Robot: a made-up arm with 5 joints.
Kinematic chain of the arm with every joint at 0, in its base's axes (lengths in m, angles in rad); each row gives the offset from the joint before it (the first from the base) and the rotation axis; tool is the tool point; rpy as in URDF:
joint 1: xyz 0.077 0 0.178 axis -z
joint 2: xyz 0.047 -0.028 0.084 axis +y
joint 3: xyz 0.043 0 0.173 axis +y
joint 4: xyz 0.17 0 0.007 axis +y
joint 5: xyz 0.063 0.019 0 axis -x
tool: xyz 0 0 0 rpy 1.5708 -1.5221 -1.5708
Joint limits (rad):
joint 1: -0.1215..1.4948
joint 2: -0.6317..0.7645
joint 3: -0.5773..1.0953
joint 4: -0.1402..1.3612
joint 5: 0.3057..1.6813
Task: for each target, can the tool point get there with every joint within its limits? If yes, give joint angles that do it. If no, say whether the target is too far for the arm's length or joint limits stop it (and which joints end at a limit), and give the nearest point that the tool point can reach.
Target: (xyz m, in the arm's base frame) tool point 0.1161 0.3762 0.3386
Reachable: no: joint limits stop it (at a limit: joint 1, joint 2, joint 4) | nearest point 0.2028 0.0063 0.3038 | short by 0.382 m
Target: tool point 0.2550 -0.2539 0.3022
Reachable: yes | joints 0.9303 0.1896 0.2580 0.5932 0.4992
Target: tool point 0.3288 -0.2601 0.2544
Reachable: yes | joints 0.7768 0.5860 -0.1067 0.6076 1.2865
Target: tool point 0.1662 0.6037 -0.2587
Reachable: no: too far | nearest point 0.2609 0.0134 0.1244 | short by 0.710 m
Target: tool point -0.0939 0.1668 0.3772
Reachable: no: joint limits stop it (at a limit: joint 1, joint 2, joint 3, joint 4) | nearest point 0.1961 0.0055 0.2963 | short by 0.342 m
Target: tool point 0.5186 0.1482 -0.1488
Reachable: no: too far | nearest point 0.3797 0.0279 0.1495 | short by 0.350 m
